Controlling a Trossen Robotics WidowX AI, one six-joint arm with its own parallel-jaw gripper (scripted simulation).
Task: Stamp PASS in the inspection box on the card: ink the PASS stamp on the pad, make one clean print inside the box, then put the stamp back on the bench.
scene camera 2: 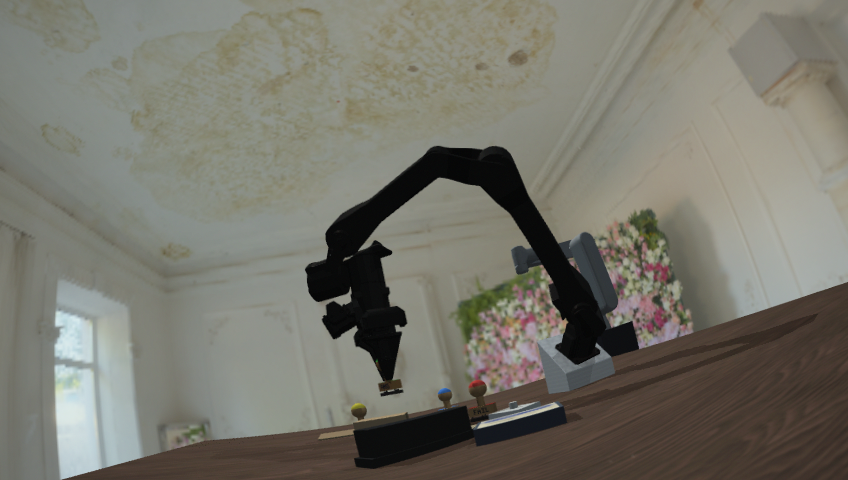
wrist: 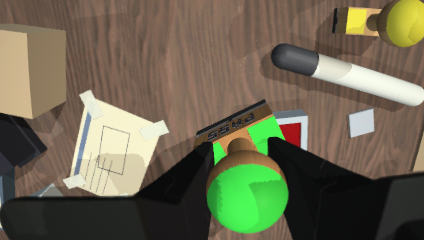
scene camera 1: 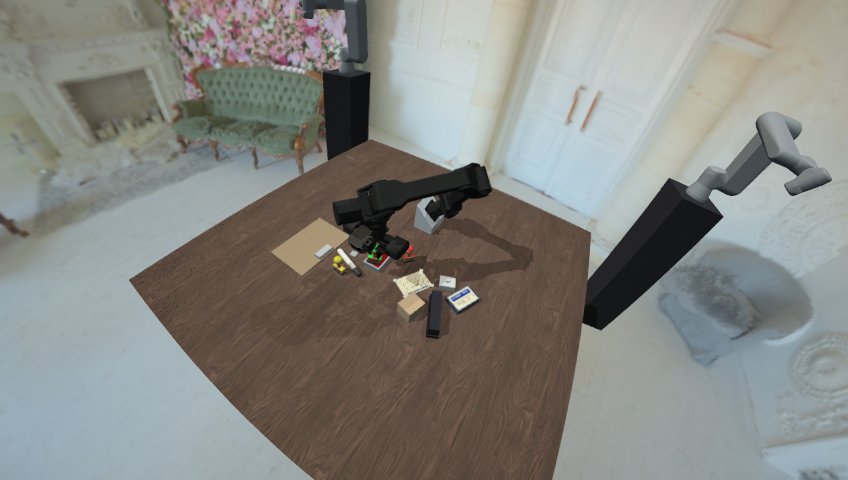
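A tan mat (scene camera 1: 304, 250) is here, and so is a blue-and-white case (scene camera 2: 550, 415). I can also see a cream card (wrist: 113, 149) and a green-knobbed stamp (wrist: 246, 187). My own gripper (scene camera 2: 388, 380) is in the scene as well, and I find it again at (scene camera 1: 374, 256) and in the wrist view (wrist: 240, 148).
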